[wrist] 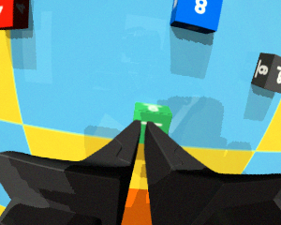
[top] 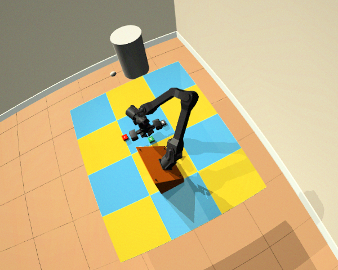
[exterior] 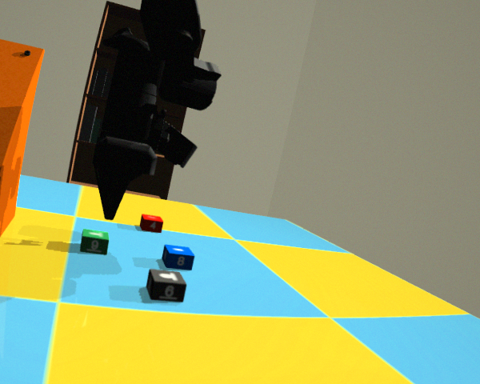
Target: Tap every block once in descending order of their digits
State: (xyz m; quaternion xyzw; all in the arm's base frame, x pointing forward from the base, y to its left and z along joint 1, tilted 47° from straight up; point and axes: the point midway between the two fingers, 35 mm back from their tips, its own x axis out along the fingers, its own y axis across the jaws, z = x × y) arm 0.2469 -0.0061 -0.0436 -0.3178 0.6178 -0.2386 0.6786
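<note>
My gripper tip is now 30 mm above the green block, 10 mm to the left of it and 10 mm past it. From my gripper tip the other things lie so: blue block (90 mm ahead, 30 mm below, 20 mm to the right); then black block (120 mm to the right, 70 mm ahead, 30 mm below); then red block (140 mm to the left, 70 mm ahead, 30 mm below).
</note>
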